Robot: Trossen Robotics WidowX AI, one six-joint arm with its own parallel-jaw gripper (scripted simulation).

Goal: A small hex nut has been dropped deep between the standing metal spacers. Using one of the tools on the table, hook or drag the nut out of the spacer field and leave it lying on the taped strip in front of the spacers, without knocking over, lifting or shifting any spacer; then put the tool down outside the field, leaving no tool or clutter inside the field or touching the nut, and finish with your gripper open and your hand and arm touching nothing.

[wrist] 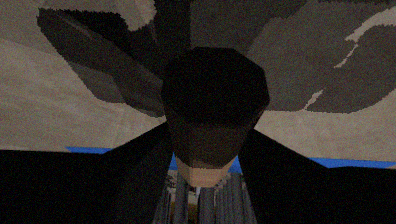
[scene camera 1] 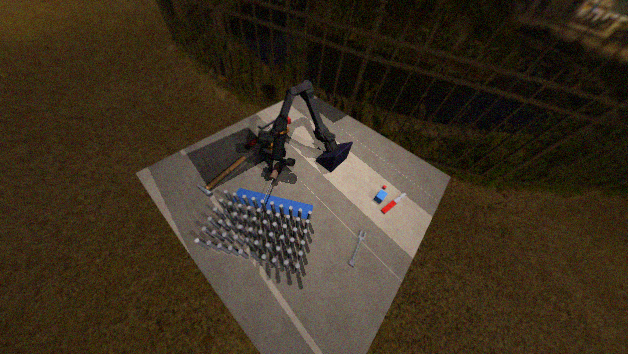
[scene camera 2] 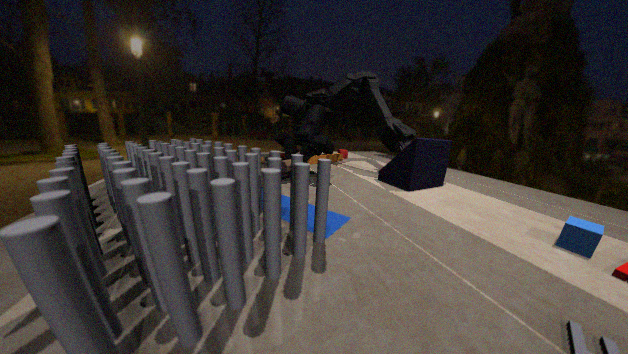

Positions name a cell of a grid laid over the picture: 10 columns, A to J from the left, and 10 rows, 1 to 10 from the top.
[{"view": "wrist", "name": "my gripper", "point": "F6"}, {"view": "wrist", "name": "long hook tool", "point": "F5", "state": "held by my gripper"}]
